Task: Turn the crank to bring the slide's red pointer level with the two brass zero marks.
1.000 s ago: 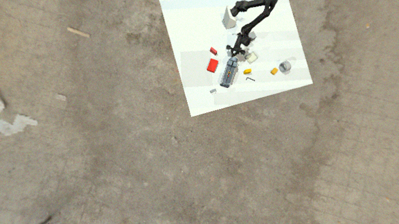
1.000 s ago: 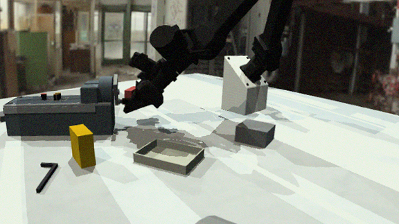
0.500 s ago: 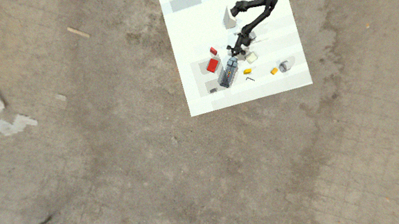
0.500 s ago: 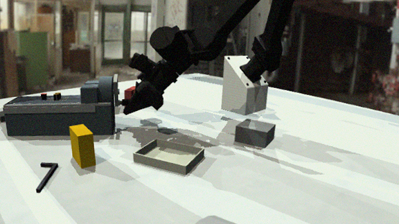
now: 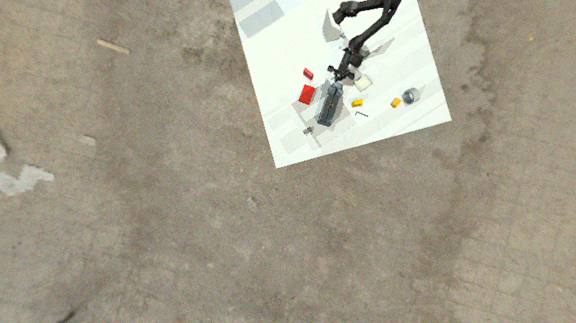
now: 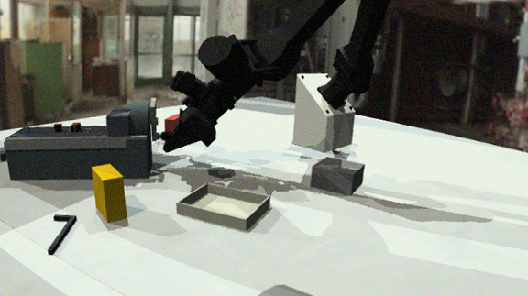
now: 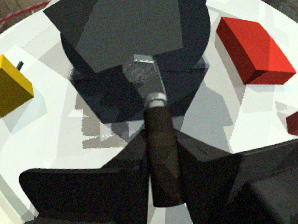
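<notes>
Now: the dark crank handle 10 mm behind my gripper tip, 10 mm to the left of it and 30 mm above it. Round my gripper tip: red pointer 150 mm ahead, 120 mm to the right, 50 mm above; then shallow grey tray 60 mm ahead, 200 mm to the left, 30 mm below; then yellow block 180 mm ahead, 90 mm to the left, 10 mm below.
</notes>
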